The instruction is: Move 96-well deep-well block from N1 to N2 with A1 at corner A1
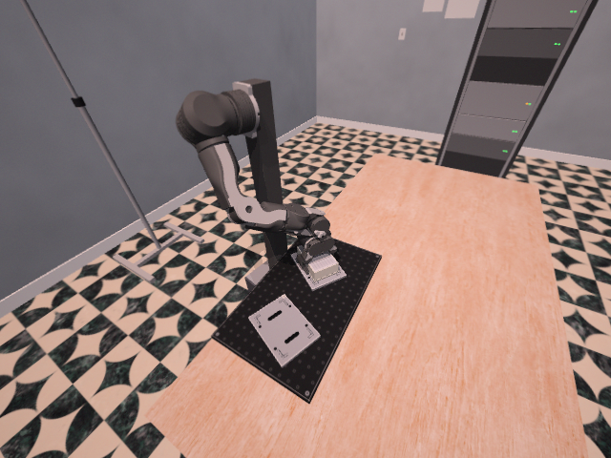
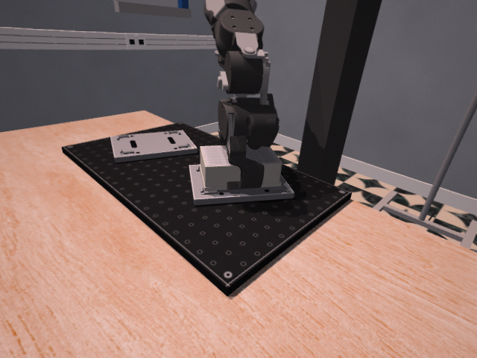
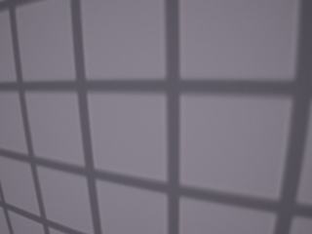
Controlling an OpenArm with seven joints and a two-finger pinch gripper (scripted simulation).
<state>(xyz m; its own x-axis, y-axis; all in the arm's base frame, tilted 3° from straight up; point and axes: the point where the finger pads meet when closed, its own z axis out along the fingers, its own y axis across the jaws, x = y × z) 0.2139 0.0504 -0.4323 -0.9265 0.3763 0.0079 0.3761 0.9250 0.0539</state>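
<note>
Right now my hand is 10 mm below the white deep-well block. Round my hand: plate nest N2: 20 mm below; A1 mark: 160 mm to the right, 10 mm below, 10 mm ahead; plate nest N1: 220 mm to the right, 70 mm ahead, 20 mm below.
</note>
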